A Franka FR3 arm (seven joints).
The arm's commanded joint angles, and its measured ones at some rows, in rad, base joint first. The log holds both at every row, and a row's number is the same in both.
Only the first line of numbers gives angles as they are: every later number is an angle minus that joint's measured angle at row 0.
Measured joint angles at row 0: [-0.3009, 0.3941, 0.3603, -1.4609, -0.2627, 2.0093, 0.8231]
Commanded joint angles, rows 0 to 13: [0.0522, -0.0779, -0.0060, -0.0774, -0.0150, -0.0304, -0.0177]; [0.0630, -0.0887, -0.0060, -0.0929, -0.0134, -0.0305, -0.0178]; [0.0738, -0.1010, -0.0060, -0.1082, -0.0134, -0.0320, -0.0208]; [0.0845, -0.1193, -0.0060, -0.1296, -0.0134, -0.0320, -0.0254]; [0.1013, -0.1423, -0.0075, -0.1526, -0.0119, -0.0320, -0.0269]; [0.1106, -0.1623, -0.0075, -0.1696, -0.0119, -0.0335, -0.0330]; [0.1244, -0.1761, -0.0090, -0.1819, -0.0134, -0.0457, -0.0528]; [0.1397, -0.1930, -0.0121, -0.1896, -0.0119, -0.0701, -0.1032]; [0.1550, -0.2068, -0.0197, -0.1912, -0.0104, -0.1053, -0.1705]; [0.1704, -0.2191, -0.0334, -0.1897, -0.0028, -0.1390, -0.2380]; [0.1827, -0.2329, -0.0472, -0.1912, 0.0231, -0.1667, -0.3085]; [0.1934, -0.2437, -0.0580, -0.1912, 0.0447, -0.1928, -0.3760]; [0.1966, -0.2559, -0.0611, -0.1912, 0.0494, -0.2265, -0.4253]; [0.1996, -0.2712, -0.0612, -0.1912, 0.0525, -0.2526, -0.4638]
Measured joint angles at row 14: [0.1870, -0.2079, -0.0367, -0.1525, 0.0165, -0.1958, -0.3063]
